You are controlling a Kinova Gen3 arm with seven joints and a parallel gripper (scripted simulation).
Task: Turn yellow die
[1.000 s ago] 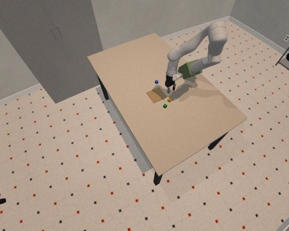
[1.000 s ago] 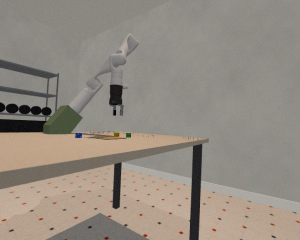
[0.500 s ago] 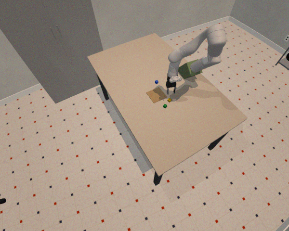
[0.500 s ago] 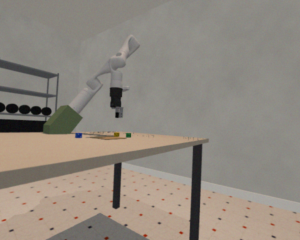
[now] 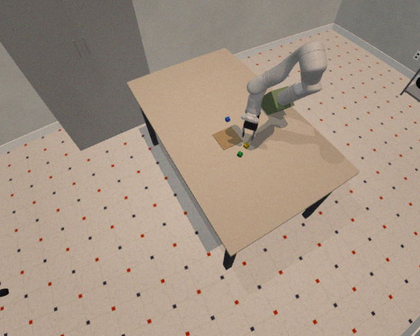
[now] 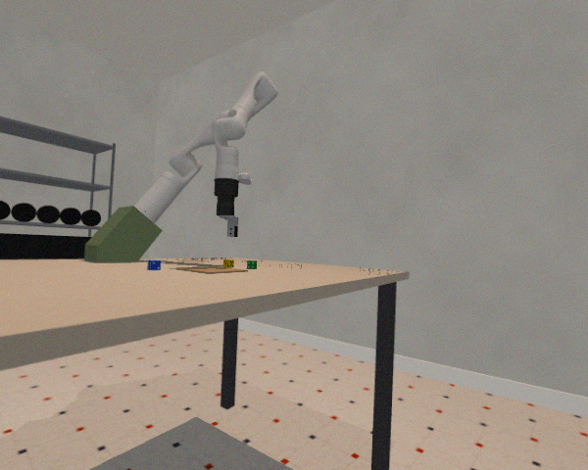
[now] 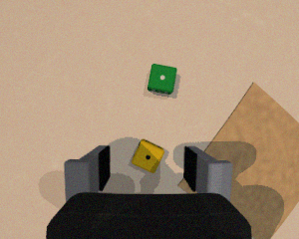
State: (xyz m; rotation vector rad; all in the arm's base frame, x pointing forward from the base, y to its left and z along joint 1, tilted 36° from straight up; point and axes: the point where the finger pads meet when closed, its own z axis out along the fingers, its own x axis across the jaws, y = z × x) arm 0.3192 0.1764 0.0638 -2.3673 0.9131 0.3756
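Right now the yellow die is 1 cm to the right of my hand and 10 cm below it. Round my hand: blue die 2 cm ahead, 25 cm to the right, 10 cm below; then brown mat 8 cm ahead, 11 cm to the right, 11 cm below; then green die 6 cm ahead, 4 cm to the left, 10 cm below.
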